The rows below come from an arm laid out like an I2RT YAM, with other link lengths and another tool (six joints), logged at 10 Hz.
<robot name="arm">
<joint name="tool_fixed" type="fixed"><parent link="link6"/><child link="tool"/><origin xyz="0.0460 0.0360 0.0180" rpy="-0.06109 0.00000 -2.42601"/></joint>
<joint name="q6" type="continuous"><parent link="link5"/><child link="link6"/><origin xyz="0.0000 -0.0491 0.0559" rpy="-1.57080 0.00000 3.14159"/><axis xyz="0 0 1"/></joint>
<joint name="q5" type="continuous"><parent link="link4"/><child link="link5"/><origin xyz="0.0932 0.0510 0.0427" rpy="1.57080 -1.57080 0.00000"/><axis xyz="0 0 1"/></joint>
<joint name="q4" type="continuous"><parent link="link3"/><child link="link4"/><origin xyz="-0.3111 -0.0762 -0.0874" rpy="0.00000 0.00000 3.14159"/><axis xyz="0 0 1"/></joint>
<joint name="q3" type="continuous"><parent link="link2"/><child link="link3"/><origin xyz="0.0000 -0.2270 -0.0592" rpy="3.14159 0.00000 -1.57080"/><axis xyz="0 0 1"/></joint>
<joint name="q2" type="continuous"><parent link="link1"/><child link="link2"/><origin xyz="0.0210 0.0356 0.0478" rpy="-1.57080 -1.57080 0.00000"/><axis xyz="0 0 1"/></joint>
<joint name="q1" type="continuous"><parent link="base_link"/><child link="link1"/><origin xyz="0.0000 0.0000 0.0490" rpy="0.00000 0.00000 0.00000"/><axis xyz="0 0 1"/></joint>
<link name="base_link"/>
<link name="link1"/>
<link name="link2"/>
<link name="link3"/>
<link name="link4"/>
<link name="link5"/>
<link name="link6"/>
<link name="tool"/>
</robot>
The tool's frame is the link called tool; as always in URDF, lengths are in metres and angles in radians. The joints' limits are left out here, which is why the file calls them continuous.
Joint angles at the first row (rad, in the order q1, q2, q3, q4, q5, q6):
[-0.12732, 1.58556, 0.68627, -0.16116, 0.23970, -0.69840]
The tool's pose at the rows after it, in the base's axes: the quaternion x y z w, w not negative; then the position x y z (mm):
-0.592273, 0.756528, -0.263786, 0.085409, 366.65, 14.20, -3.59
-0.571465, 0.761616, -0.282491, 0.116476, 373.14, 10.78, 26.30
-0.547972, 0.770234, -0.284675, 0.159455, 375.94, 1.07, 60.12
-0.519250, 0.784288, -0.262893, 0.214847, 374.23, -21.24, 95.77
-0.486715, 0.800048, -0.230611, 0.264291, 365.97, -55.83, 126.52
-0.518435, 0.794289, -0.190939, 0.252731, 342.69, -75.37, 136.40
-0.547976, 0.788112, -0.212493, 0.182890, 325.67, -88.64, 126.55
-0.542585, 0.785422, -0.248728, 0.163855, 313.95, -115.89, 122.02
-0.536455, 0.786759, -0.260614, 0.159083, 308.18, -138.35, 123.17
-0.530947, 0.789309, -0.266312, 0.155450, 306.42, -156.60, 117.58
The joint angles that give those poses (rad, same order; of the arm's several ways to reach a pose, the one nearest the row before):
[-0.13009, 1.51051, 0.67668, -0.16118, 0.24297, -0.68170]
[-0.13964, 1.42410, 0.67802, -0.17875, 0.23075, -0.65435]
[-0.17751, 1.33401, 0.68481, -0.21231, 0.16779, -0.62358]
[-0.26421, 1.25988, 0.70691, -0.26474, 0.03116, -0.58871]
[-0.39065, 1.21667, 0.74254, -0.33091, -0.13491, -0.56713]
[-0.48794, 1.20086, 0.78975, -0.49501, -0.24642, -0.69688]
[-0.53058, 1.18220, 0.79016, -0.56675, -0.15608, -0.83925]
[-0.61542, 1.16152, 0.76249, -0.51918, -0.14366, -0.92103]
[-0.68266, 1.18358, 0.78118, -0.50390, -0.16468, -0.96840]
[-0.72924, 1.22814, 0.79668, -0.47156, -0.17953, -0.99718]

